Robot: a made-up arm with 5 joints.
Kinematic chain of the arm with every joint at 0, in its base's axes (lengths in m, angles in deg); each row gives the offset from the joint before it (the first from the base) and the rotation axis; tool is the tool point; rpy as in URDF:
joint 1: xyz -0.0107 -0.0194 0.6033 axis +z
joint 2: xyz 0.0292 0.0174 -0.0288 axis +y
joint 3: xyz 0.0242 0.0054 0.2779 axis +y
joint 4: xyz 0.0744 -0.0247 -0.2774 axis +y
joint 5: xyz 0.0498 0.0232 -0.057 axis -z
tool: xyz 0.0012 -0.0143 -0.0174 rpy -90 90 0
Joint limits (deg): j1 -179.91..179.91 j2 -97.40..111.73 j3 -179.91..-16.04 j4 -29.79..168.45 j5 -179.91..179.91
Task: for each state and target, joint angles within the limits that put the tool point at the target. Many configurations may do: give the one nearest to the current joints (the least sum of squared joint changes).
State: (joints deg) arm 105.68 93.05 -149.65 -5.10 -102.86
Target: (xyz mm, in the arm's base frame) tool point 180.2 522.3 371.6
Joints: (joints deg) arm 68.03 74.99 -97.53 -12.94 -102.67
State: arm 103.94 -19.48 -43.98 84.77 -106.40
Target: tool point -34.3 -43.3 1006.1
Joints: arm 100.42 -65.31 -79.36 80.40 -110.95
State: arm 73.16 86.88 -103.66 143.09 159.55
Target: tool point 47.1 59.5 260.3
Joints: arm 33.29 111.73 -69.41 128.37 159.00
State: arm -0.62 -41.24 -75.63 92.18 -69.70
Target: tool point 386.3 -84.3 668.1
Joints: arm -11.78 9.57 -67.88 82.54 -70.01
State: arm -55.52 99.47 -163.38 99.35 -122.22
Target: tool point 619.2 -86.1 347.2
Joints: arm -8.68 103.88 -166.75 65.16 -118.41
